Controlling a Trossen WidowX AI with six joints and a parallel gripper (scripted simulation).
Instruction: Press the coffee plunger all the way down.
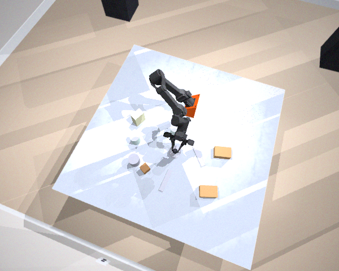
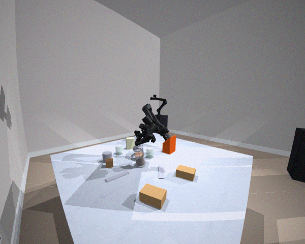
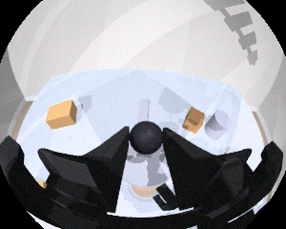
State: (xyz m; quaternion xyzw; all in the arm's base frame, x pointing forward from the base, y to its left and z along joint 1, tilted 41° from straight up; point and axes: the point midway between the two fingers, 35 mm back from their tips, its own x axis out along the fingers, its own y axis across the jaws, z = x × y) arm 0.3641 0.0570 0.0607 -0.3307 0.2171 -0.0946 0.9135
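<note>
Now: the coffee press 4 cm behind my gripper tip, 1 cm to the right of it and 8 cm below it. Also, from my gripper tip: grey cylinder 9 cm ahead, 25 cm to the right, 15 cm below; then pale yellow block 20 cm behind, 33 cm to the right, 13 cm below.
</note>
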